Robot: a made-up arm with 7 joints. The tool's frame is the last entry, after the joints.
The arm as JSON. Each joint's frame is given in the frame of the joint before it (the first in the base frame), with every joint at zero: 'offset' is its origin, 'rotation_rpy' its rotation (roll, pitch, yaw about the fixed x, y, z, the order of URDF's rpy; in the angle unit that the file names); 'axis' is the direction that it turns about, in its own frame. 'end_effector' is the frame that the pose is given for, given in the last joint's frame.
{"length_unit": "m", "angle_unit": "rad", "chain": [
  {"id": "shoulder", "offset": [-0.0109, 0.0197, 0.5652], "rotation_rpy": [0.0, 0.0, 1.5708], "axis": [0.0, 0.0, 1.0]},
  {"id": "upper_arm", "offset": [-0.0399, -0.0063, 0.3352], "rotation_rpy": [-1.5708, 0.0, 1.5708], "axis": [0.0, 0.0, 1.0]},
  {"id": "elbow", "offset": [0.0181, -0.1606, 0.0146], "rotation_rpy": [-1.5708, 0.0, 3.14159], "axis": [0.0, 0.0, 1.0]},
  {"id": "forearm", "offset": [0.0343, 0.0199, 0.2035], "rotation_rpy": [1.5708, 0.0, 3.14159], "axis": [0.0, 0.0, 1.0]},
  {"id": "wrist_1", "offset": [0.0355, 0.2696, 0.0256], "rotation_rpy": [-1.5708, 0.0, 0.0], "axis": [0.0, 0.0, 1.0]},
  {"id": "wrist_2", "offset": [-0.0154, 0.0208, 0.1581], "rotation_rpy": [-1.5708, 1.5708, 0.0], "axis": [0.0, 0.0, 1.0]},
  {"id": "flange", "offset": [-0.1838, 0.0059, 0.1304], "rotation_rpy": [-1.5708, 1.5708, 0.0], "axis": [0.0, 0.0, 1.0]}
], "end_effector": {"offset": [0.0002, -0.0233, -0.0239], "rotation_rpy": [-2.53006, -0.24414, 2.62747]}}
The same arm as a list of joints. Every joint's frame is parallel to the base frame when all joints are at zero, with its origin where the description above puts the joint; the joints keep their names.
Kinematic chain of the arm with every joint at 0, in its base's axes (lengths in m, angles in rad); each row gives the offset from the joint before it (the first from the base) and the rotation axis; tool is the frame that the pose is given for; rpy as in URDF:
shoulder: xyz -0.0109 0.0197 0.5652 axis +z
upper_arm: xyz 0.0063 -0.0399 0.3352 axis -y
elbow: xyz -0.0181 -0.0146 0.1606 axis +z
forearm: xyz 0.0343 0.0199 0.2035 axis +y
wrist_1: xyz -0.0355 0.0256 0.2696 axis +z
wrist_2: xyz 0.0154 -0.0208 0.1581 axis -y
flange: xyz 0.0059 -0.1304 0.1838 axis +x
tool: xyz -0.0239 0.0002 -0.0233 rpy 2.0467 -0.4974 -1.2921

